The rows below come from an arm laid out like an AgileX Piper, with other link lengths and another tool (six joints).
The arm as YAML. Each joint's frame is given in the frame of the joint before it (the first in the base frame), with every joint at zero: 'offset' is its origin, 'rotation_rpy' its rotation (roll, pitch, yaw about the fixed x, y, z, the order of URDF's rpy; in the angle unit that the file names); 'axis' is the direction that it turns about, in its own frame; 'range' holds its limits. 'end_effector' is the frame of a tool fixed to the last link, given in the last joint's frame.
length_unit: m
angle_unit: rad
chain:
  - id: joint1
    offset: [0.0, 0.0, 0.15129]
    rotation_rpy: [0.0, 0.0, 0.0]
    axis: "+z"
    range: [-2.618, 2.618]
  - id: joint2
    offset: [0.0, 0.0, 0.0]
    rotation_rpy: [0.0, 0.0, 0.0]
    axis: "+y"
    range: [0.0, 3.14]
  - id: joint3
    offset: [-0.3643, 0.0, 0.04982]
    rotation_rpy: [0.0, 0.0, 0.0]
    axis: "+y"
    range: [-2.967, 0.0]
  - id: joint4
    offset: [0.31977, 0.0, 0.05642]
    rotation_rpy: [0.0, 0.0, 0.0]
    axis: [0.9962, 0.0, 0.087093]
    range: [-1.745, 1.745]
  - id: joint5
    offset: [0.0, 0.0, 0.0]
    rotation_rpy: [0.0, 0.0, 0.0]
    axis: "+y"
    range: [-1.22, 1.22]
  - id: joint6
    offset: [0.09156, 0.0, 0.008]
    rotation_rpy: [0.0, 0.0, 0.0]
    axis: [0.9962, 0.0, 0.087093]
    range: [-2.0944, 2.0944]
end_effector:
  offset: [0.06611, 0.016, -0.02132]
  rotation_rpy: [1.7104, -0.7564, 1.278]
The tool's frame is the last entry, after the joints.
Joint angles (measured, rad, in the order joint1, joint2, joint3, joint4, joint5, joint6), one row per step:
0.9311, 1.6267, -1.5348, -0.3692, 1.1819, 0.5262
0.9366, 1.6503, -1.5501, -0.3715, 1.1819, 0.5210
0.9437, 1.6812, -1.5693, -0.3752, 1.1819, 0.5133
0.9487, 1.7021, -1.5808, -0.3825, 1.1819, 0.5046
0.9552, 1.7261, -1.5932, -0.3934, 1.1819, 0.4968
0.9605, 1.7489, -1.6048, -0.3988, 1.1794, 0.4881
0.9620, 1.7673, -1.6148, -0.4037, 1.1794, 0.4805
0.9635, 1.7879, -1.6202, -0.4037, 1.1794, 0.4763
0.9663, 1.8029, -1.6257, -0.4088, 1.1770, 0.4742
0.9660, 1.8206, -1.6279, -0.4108, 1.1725, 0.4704
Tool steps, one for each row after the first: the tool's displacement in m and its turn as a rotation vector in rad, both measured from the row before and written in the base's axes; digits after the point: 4 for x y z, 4 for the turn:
0.0029, 0.0072, -0.0048, -0.0106, 0.0026, 0.0100
0.0036, 0.0092, -0.0068, -0.0154, 0.0032, 0.0139
0.0027, 0.0056, -0.0052, -0.0161, -0.0012, 0.0128
0.0030, 0.0064, -0.0063, -0.0196, -0.0027, 0.0137
0.0026, 0.0065, -0.0063, -0.0146, 0.0001, 0.0141
0.0030, 0.0041, -0.0050, -0.0134, 0.0003, 0.0084
0.0022, 0.0043, -0.0080, -0.0145, 0.0085, 0.0052
0.0019, 0.0038, -0.0051, -0.0098, -0.0001, 0.0060
0.0028, 0.0032, -0.0077, -0.0122, 0.0048, 0.0050

